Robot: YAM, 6 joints.
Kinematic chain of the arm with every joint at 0, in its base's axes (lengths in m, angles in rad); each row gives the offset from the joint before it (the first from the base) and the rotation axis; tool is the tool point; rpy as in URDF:
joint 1: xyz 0 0 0.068 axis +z
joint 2: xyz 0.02 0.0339 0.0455 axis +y
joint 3: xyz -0.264 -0.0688 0 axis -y
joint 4: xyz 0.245 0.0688 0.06 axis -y
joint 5: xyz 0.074 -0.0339 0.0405 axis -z
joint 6: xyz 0.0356 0 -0.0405 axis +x
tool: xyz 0 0 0 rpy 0 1.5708 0
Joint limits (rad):
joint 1: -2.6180..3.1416
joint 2: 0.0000..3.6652
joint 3: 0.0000..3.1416
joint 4: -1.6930..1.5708
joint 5: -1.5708..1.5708
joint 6: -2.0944..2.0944
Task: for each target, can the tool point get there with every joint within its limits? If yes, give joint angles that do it. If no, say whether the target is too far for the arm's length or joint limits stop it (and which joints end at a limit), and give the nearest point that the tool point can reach.
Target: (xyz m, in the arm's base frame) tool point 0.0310 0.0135 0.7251
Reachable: yes | joints 1.2165 1.4405 2.6373 0.3336 0.7562 -1.4232
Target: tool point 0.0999 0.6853 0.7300
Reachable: no: too far | nearest point 0.0694 0.4763 0.5364 | short by 0.287 m
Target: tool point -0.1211 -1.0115 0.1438
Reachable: no: too far | nearest point -0.0767 -0.6410 0.1325 | short by 0.373 m
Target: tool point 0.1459 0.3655 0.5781
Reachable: yes | joints 1.2185 2.2594 2.6708 1.1121 0.3100 -0.7940
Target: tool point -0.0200 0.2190 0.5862
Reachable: yes | joints 1.8065 1.4241 2.1364 -0.6454 1.0986 0.6039
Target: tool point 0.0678 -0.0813 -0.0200
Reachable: yes | joints -0.9854 2.3987 0.5074 -0.6520 -0.3308 -1.7629
